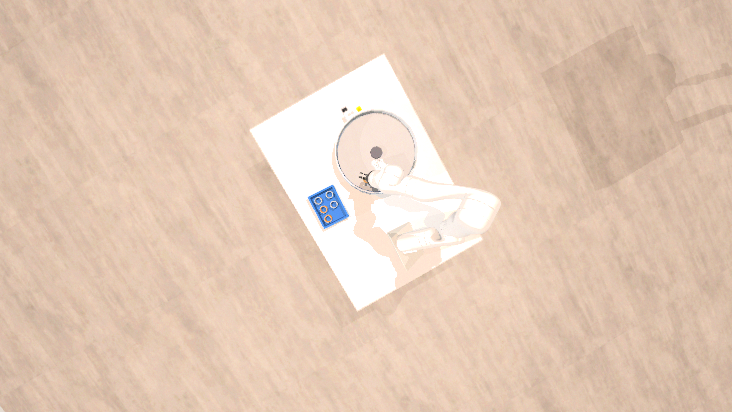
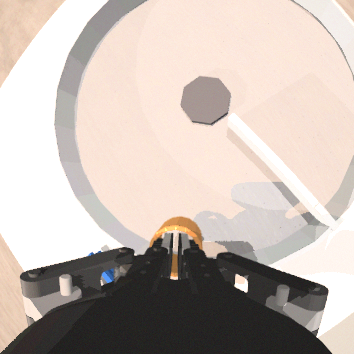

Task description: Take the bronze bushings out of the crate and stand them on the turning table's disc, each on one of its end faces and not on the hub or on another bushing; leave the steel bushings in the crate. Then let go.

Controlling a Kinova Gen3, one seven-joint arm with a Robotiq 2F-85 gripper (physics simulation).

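Places are measured from the arm's base along level axes (x ahead, y left, z up), in centimetres.
Where they show: gripper, fingertip midpoint: (image 2: 175, 244); arm's base at its link origin: (image 1: 401, 243).
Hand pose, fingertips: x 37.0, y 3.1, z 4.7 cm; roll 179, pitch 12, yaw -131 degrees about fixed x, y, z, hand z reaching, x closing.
Note:
Things, the pixels of their top centre, and the offset from my fingertips. "*": a spot on its surface instead. Level surfaces: height alone.
- turning table's disc at its top centre: (image 2: 204, 98) (image 1: 376, 152) dx +10.6, dy -10.3, dz -10.2 cm
- bronze bushing at its top centre: (image 2: 170, 253) dx -0.1, dy +0.0, dz +1.7 cm
- hub at its top centre: (image 2: 204, 98) (image 1: 376, 152) dx +10.6, dy -10.3, dz -10.2 cm
- blue crate at its top centre: (image 1: 328, 206) dx -5.0, dy +24.0, dz -11.3 cm
- raised rim at a spot on its surface: (image 2: 66, 110) * dx +23.5, dy +5.6, dz -9.5 cm
- white bar at a spot on its surface: (image 2: 280, 167) * dx -1.2, dy -11.3, dz -7.0 cm
- black block at a spot on its surface: (image 1: 344, 109) * dx +37.8, dy -4.3, dz -13.7 cm
- yellow block at a spot on its surface: (image 1: 359, 109) * dx +33.9, dy -11.1, dz -10.5 cm
- white table at its surface level: dz -16.2 cm
My gripper (image 1: 362, 175) (image 2: 175, 244) is over the part of the turning table's disc (image 1: 358, 134) (image 2: 125, 100) nearest the crate. Its two fingers are close together inside the bore of a bronze bushing (image 2: 180, 223) and hold it from within. The fingers hide part of this bushing, and its height above the disc is hard to tell. The hub (image 1: 375, 152) (image 2: 205, 100) is at the disc's middle, apart from the bushing. The blue crate (image 1: 339, 215) holds two bronze bushings (image 1: 323, 209) (image 1: 327, 218) and three steel bushings (image 1: 329, 194) (image 1: 317, 200) (image 1: 333, 204).
A raised rim (image 2: 66, 110) surrounds the disc. A white bar (image 2: 280, 167) runs from beside the hub to the rim. A black block (image 1: 344, 109) and a yellow block (image 1: 359, 109) are beside the turning table. The arm crosses above the white table (image 1: 286, 127).

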